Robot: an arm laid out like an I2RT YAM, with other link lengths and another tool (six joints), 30 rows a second.
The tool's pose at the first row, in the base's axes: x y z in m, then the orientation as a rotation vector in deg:
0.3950 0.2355 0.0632 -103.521 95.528 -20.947
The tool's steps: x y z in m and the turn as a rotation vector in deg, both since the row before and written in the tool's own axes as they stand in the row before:
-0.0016 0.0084 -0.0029 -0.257 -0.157 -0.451
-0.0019 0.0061 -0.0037 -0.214 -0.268 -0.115
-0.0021 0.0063 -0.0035 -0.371 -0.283 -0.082
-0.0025 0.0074 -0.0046 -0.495 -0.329 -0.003
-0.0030 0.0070 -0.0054 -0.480 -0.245 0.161
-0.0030 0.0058 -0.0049 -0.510 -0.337 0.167
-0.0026 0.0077 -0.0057 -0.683 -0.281 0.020
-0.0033 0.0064 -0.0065 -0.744 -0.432 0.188
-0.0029 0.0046 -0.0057 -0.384 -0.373 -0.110
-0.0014 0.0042 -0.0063 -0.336 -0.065 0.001
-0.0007 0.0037 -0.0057 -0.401 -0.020 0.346
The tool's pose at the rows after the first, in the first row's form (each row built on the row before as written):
0.3864 0.2364 0.0605 -104.096 95.157 -20.794
0.3791 0.2373 0.0599 -104.327 94.976 -20.421
0.3717 0.2384 0.0591 -104.641 94.884 -19.898
0.3627 0.2395 0.0586 -104.969 94.883 -19.200
0.3535 0.2408 0.0592 -105.149 95.072 -18.523
0.3455 0.2422 0.0602 -105.332 95.216 -17.730
0.3356 0.2430 0.0607 -105.777 95.343 -16.917
0.3262 0.2442 0.0628 -106.093 95.539 -15.836
0.3188 0.2452 0.0654 -106.414 95.354 -15.219
0.3117 0.2445 0.0683 -106.649 95.453 -14.891
0.3055 0.2433 0.0709 -106.635 95.916 -14.411

